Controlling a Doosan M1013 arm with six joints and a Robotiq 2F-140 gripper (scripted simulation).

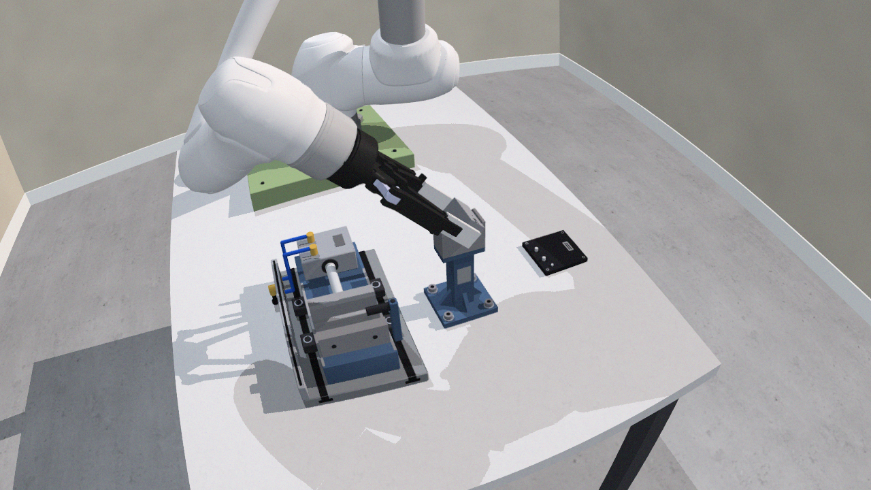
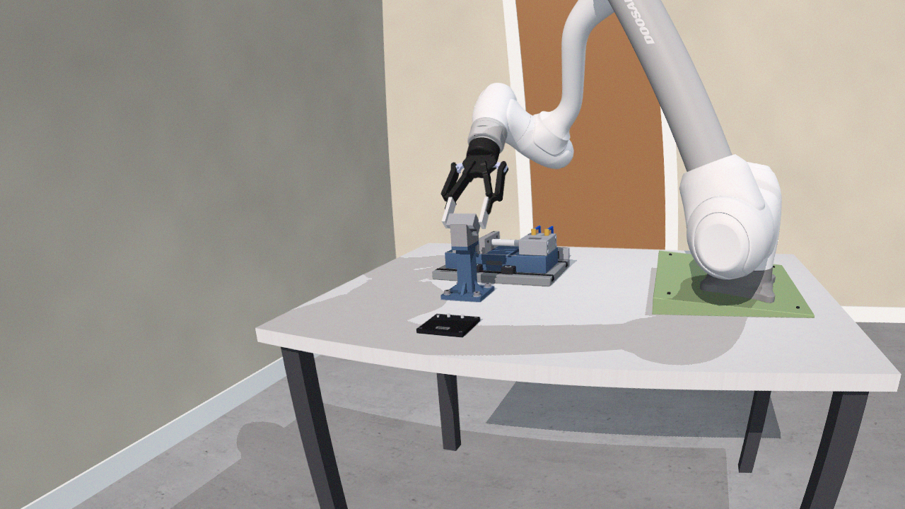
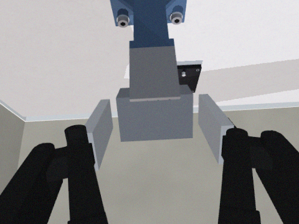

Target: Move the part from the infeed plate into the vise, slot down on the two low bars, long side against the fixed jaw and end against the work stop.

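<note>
The part lies 20 mm to the left of my hand and 20 mm below it. The rest, counted from my hand: blue work stop post 120 mm below, 90 mm to the right, 70 mm ahead; blue v-block stand 120 mm below, 10 mm to the left; work stop 120 mm to the right, 80 mm below, 80 mm ahead.
</note>
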